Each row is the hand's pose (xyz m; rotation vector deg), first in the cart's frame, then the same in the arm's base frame.
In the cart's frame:
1: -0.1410 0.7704 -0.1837 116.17 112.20 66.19
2: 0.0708 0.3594 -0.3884 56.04 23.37 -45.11
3: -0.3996 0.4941 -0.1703 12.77 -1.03 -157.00
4: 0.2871 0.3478 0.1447 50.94 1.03 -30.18
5: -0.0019 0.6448 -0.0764 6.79 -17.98 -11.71
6: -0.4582 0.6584 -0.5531 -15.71 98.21 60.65
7: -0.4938 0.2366 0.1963 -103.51 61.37 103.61
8: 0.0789 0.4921 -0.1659 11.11 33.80 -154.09
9: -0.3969 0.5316 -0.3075 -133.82 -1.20 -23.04
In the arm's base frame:
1: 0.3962 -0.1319 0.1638 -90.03 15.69 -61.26
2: 0.2448 0.2132 -0.1733 -130.02 -84.69 68.38
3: 0.0181 -0.1194 0.1802 19.13 -121.98 92.97
4: 0.3356 -0.2449 -0.5094 137.95 60.96 -85.14
5: 0.3852 -0.1724 -0.0480 96.65 40.08 -63.06
6: 0.1332 0.1859 0.4457 103.99 36.40 102.94
7: -0.2661 -0.4136 -0.0254 14.51 -7.22 100.70
8: 0.3314 -0.0310 -0.1705 10.06 -133.38 62.92
9: 0.0590 0.0003 0.2452 -29.12 57.83 11.81

